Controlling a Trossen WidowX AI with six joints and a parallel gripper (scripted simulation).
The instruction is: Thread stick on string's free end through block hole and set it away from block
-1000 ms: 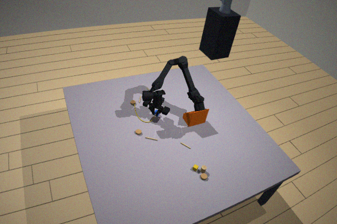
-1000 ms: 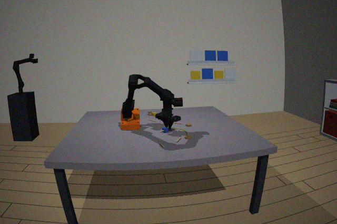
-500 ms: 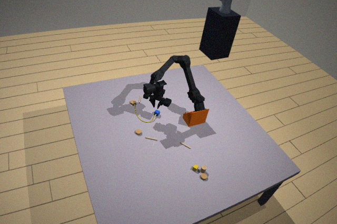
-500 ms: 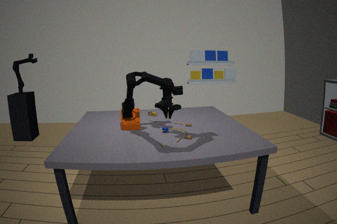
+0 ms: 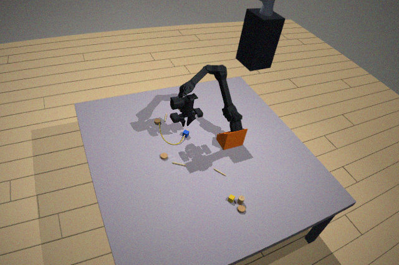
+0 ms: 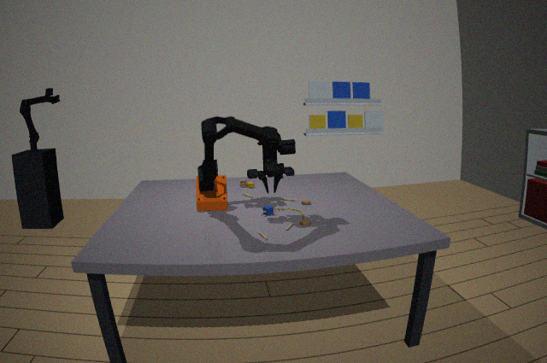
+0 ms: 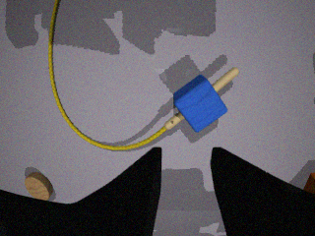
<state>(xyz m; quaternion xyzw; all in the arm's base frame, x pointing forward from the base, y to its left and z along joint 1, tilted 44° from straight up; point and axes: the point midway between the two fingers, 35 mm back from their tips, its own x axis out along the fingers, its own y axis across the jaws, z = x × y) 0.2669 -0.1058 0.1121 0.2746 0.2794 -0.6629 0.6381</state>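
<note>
Now: the blue cube 70 mm below my gripper tip, 20 mm behind it and 10 mm to the right of it. Round my gripper tip: wooden block 530 mm to the left, 70 mm below, 60 mm behind; then yellow cube 500 mm to the left, 80 mm below, 30 mm behind; then thin wooden stick 70 mm below, 10 mm behind.
</note>
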